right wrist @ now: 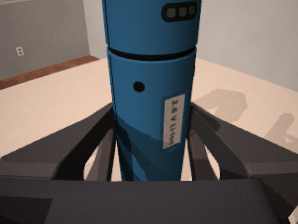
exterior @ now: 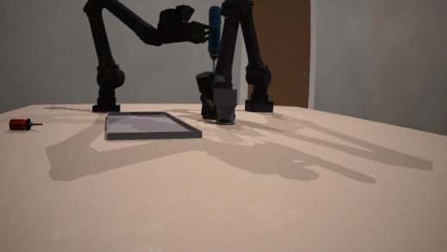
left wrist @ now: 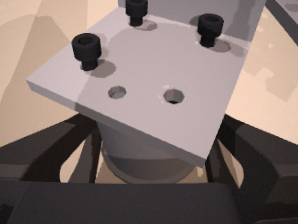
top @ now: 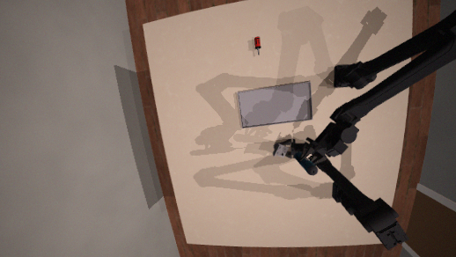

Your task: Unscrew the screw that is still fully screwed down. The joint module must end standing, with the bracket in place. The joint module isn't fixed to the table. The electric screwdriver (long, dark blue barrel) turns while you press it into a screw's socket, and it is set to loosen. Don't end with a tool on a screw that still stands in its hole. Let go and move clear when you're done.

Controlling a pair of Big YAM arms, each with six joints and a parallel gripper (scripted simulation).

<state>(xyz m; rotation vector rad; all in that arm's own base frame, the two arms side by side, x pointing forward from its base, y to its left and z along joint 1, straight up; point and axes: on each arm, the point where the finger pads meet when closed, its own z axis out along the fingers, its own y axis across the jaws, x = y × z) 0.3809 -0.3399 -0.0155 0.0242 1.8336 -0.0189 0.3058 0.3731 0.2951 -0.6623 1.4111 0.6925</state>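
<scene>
The grey joint module is 10 mm above my left hand. Also, from my left hand: grey bracket 50 mm above; screwdriver bit 50 mm behind, 30 mm to the right, 150 mm above; shallow grey tray 10 mm ahead, 260 mm to the right, 20 mm below.
</scene>
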